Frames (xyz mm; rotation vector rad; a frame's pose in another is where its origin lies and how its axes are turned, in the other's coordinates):
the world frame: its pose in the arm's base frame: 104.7 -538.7 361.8 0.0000 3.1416 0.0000
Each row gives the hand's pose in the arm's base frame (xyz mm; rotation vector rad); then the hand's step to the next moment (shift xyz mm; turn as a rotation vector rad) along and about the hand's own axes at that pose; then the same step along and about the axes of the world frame.
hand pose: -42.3 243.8 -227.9 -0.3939 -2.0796 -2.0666
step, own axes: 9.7 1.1 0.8 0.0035 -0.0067 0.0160
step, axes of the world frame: 8.8 1.4 -4.1 0.0045 0.0162 0.0055
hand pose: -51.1 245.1 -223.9 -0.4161 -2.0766 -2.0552
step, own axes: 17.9 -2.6 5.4 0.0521 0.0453 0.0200
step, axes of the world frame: 17.4 6.6 -3.3 0.0330 0.0233 -0.0595
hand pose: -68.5 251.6 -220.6 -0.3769 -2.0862 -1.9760
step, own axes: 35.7 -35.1 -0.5 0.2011 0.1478 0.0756
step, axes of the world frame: 45.7 -1.6 20.4 0.1368 0.0870 -0.2042
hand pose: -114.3 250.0 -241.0 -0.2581 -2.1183 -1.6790
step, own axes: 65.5 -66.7 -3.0 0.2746 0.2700 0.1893
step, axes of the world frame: 84.4 -27.2 29.8 0.1778 0.2187 -0.3236
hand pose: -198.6 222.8 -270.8 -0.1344 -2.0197 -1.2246
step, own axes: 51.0 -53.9 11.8 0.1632 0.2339 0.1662
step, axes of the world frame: 66.6 -33.7 8.6 0.1024 0.2121 -0.2313
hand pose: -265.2 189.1 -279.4 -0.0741 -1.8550 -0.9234
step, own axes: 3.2 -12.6 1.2 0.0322 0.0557 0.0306
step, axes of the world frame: 8.0 -9.2 4.7 0.0143 0.0472 -0.0514
